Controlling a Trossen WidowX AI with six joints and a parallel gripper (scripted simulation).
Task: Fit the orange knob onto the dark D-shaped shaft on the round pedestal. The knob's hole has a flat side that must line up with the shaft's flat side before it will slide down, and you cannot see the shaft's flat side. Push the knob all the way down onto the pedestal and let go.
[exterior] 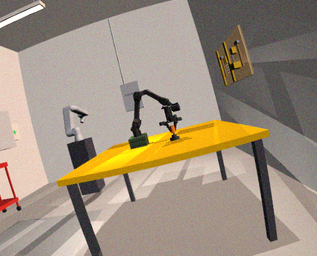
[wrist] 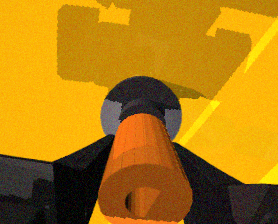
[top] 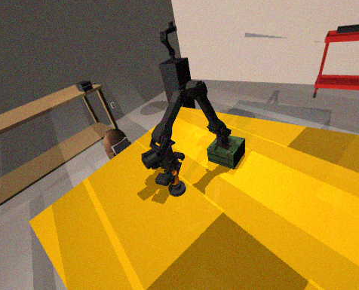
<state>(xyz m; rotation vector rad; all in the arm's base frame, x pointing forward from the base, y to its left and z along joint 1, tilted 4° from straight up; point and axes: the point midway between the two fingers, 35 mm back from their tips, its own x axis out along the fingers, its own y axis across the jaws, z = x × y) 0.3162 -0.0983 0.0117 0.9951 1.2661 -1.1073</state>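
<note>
The orange knob lies 20 mm above my gripper tip. Also, from my gripper tip: pedestal: 40 mm below.
</note>
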